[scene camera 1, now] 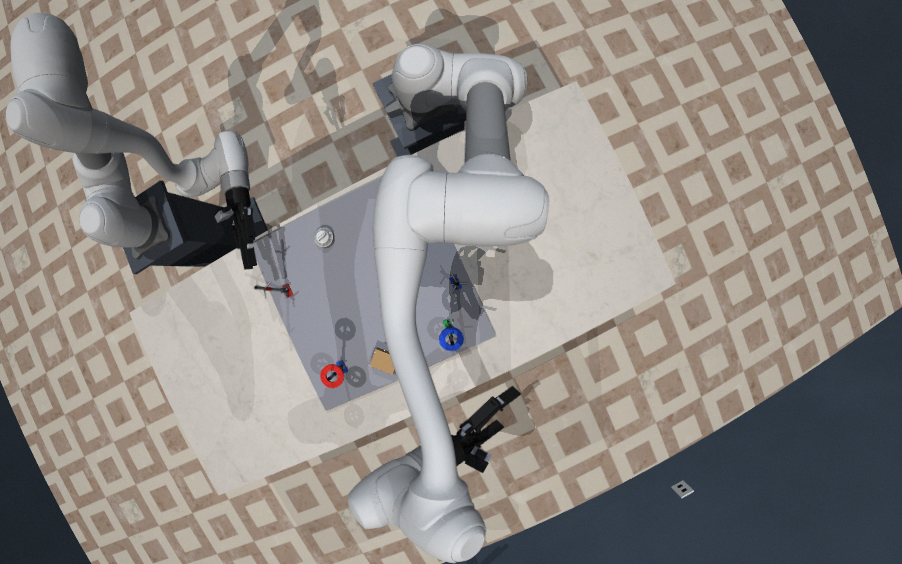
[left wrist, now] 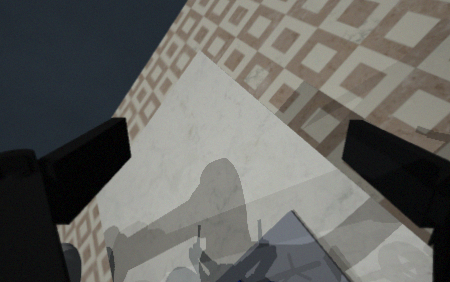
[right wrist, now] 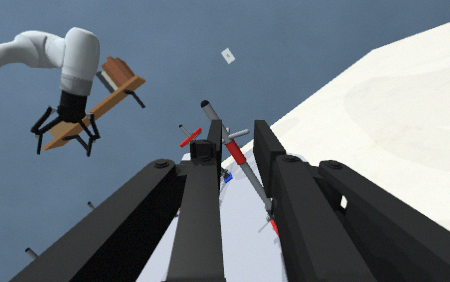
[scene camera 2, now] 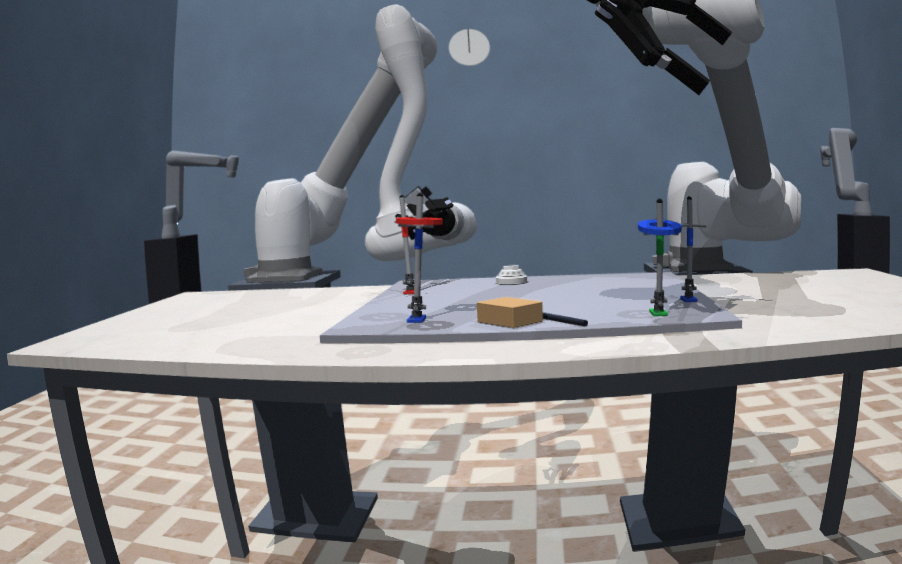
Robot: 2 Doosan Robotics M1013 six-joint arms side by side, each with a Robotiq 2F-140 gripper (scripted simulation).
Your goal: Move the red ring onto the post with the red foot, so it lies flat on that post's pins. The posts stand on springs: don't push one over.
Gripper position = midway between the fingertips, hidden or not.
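There's a wooden block (scene camera 2: 509,312), and it's out of frame in the left wrist view. A grey board (scene camera 1: 334,314) is in the scene as well, and scene camera 2 also shows the board (scene camera 2: 613,304). As for my left gripper (scene camera 2: 716,61), you'd find it (scene camera 1: 507,408) in scene camera 1 too, plus the same gripper (left wrist: 237,138) in the left wrist view and my left gripper again (right wrist: 64,154) in the right wrist view. My right gripper (scene camera 1: 250,267) is there too, with the right wrist view showing that gripper (right wrist: 237,136) and scene camera 2 showing it (scene camera 2: 405,214).
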